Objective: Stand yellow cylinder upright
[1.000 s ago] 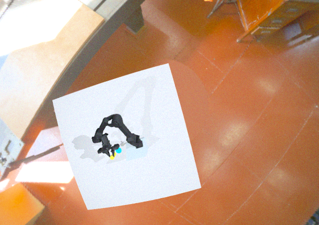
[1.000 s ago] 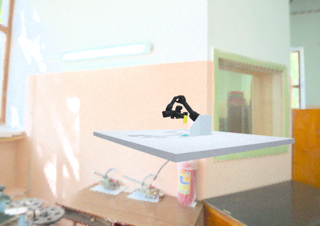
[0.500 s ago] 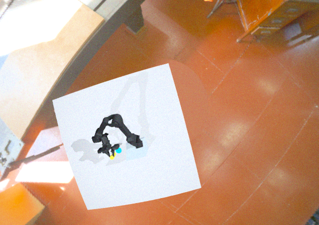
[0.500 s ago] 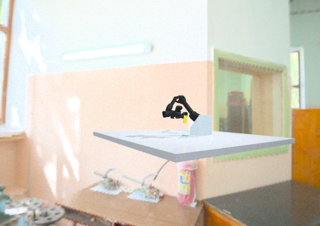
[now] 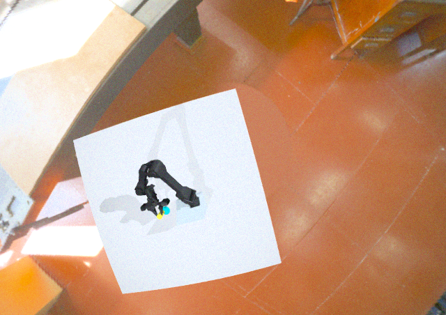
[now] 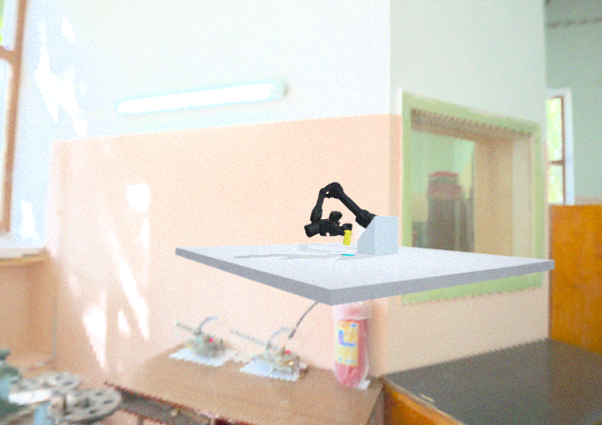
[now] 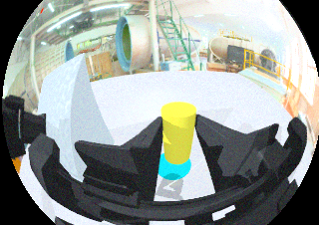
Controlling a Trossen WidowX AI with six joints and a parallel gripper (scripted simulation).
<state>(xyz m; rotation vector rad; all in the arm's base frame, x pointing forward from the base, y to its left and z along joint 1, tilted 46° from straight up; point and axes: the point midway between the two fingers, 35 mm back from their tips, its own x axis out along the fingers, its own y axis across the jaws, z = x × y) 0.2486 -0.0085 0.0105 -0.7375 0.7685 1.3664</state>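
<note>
My gripper tip is now 10 cm above the cyan circle. From my gripper tip the other things lie so: yellow tall cylinder: 2 cm below.
</note>
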